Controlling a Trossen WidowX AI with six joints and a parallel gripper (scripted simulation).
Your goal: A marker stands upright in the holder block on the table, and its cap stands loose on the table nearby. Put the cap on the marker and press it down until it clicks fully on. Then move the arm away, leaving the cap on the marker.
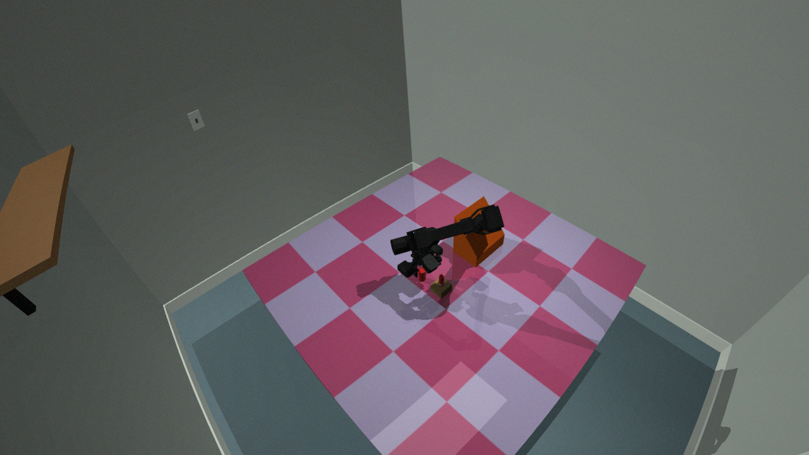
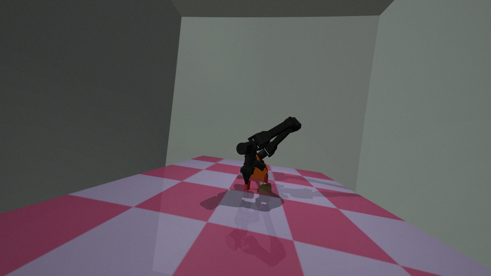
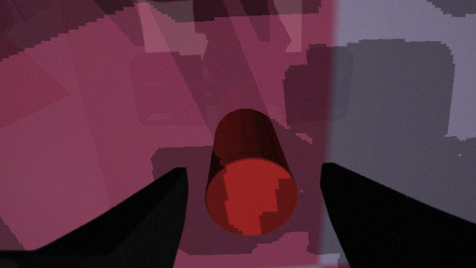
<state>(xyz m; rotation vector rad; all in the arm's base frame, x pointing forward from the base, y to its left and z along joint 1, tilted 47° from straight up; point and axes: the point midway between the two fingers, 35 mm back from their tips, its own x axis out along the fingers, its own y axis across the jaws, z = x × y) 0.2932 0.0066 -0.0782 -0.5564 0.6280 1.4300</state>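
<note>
Right now the red cap is 1 cm below my gripper tip. From my gripper tip the other things lie so: holder block 1 cm behind, 10 cm to the left, 2 cm below.
</note>
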